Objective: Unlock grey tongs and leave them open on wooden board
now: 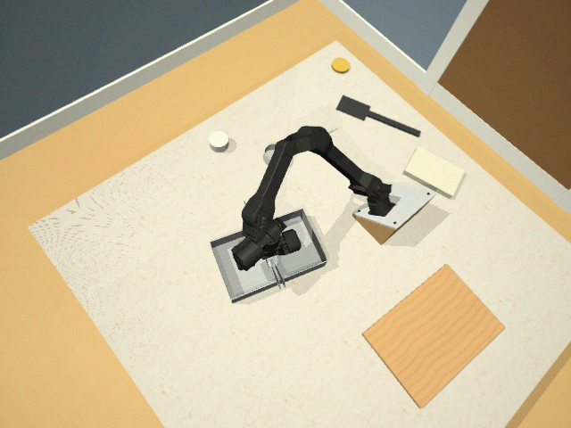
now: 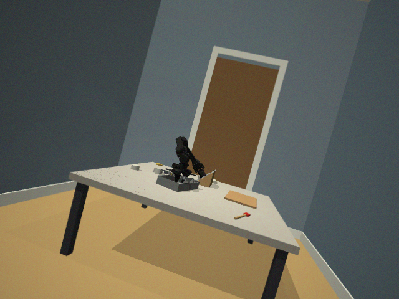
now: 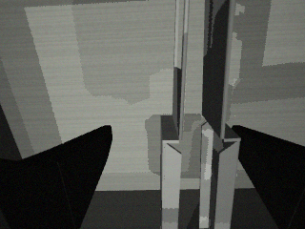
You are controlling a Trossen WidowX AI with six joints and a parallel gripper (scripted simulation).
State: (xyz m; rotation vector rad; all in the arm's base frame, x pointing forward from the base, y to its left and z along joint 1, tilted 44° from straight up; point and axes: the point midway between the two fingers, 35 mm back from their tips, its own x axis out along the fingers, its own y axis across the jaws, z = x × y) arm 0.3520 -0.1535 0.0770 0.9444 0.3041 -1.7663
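The roasting tin is 2 cm behind my gripper tip. Round my gripper tip: white cylinder: 40 cm to the right, 20 cm behind, 1 cm below; then wooden board: 51 cm to the left, 18 cm behind, 2 cm below; then lock piece: 8 cm to the right, 4 cm behind, 4 cm above.
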